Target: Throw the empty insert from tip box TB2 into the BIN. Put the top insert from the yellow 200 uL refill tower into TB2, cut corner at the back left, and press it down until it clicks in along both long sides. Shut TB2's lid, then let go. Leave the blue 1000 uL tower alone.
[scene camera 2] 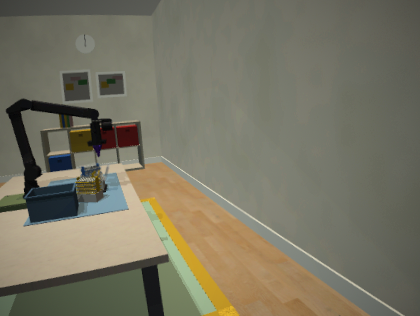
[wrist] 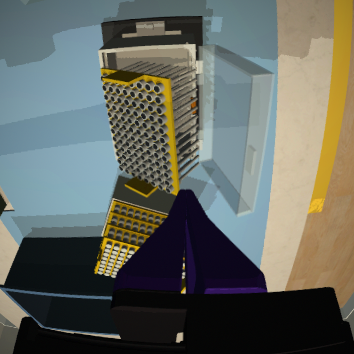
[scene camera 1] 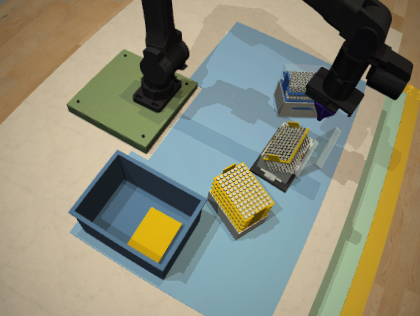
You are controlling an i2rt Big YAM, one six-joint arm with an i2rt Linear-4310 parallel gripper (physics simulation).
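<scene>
TB2 stands on the mat, its clear lid open to the side. A yellow-rimmed insert with grey tips sits in TB2, raised and tilted; its tips show along one side, and it is not flush with the box. My gripper is shut and empty, above the table near the blue tower in scene camera 1. The yellow tower stands beside the BIN. A yellow insert lies in the BIN.
The blue 1000 uL tower stands at the far end of the blue mat, partly behind my gripper. The arm's base stands on a green board. The open lid extends toward the table edge.
</scene>
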